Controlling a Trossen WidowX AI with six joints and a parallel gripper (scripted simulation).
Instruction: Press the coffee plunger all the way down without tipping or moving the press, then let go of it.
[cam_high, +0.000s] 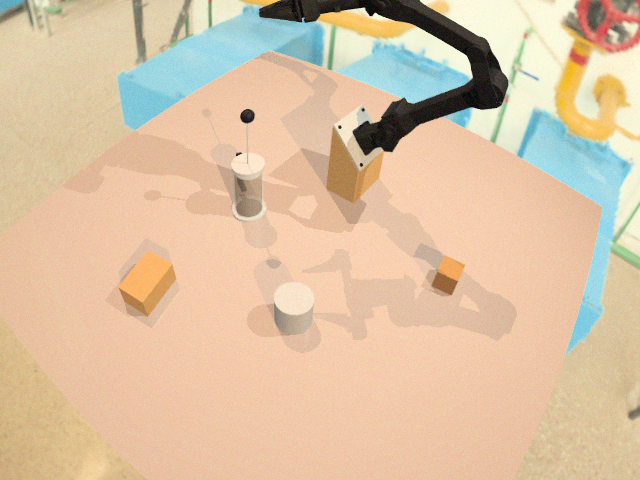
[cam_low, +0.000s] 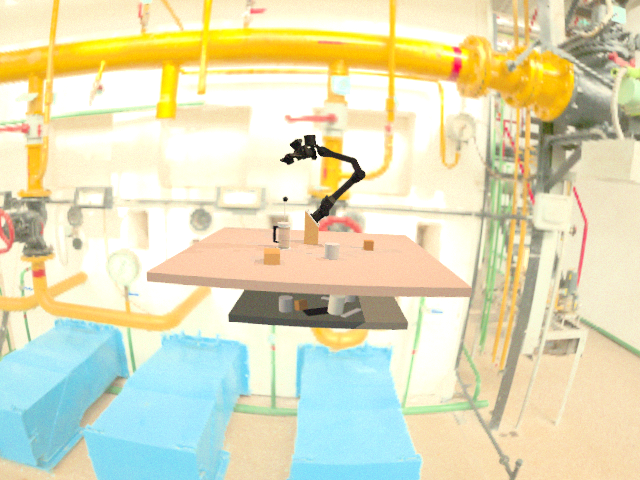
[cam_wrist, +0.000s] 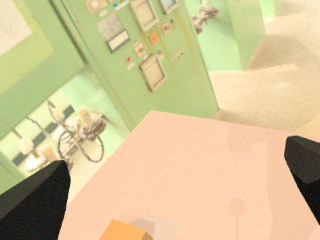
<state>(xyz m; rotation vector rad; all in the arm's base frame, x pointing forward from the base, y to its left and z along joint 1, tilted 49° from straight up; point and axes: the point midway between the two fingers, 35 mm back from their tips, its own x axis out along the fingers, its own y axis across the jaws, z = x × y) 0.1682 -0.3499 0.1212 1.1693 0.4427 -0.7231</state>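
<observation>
The coffee press lies 4 cm ahead of my gripper tip and 35 cm below it. Round my gripper tip: orange box: 36 cm ahead, 45 cm below.
</observation>
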